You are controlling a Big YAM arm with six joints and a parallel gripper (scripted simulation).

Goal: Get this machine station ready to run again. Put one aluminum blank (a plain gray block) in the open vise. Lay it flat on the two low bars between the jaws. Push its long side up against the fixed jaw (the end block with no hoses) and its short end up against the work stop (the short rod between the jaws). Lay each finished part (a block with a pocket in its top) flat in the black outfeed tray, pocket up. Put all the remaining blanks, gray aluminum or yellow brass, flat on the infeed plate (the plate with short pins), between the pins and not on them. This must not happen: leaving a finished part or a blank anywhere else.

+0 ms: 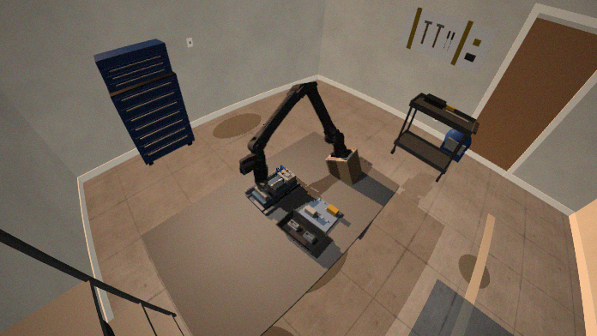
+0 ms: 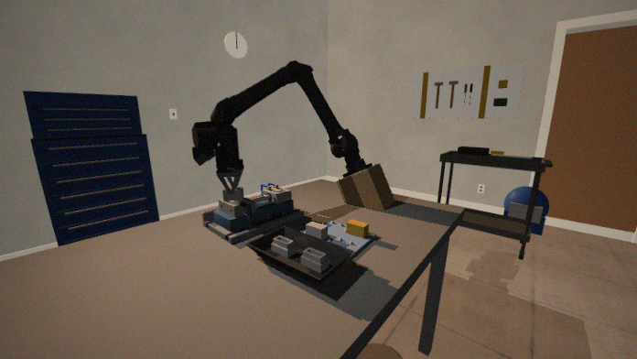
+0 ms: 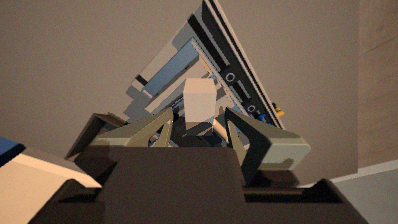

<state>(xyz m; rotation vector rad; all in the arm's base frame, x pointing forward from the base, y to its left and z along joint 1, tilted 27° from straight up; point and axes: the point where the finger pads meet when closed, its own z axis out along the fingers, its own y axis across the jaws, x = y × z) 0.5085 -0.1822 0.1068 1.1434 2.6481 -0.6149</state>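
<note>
Now: hand 7 cm past the vise, 3 cm to the right of it and 9 cm above it. From my hand the other things lie so: yellow brass blank (17 cm behind, 37 cm to the left, 11 cm below).
</note>
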